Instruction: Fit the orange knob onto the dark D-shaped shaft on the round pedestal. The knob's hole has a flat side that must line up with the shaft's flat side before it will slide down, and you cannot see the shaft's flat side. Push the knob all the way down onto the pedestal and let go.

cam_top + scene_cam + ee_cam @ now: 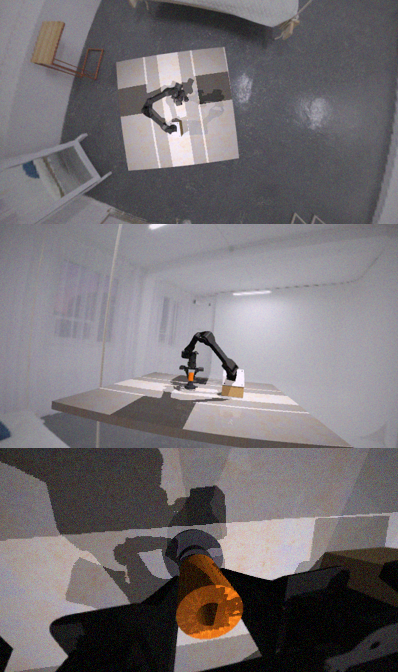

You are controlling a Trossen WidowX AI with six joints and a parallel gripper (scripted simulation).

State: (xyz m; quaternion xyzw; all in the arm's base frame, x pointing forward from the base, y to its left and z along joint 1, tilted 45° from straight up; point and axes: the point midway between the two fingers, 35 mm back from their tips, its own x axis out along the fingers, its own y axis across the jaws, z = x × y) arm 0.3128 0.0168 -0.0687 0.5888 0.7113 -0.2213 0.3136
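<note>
The orange knob is 20 mm above my gripper tip. From my gripper tip the other things lie so: dark round pedestal 40 mm below.
</note>
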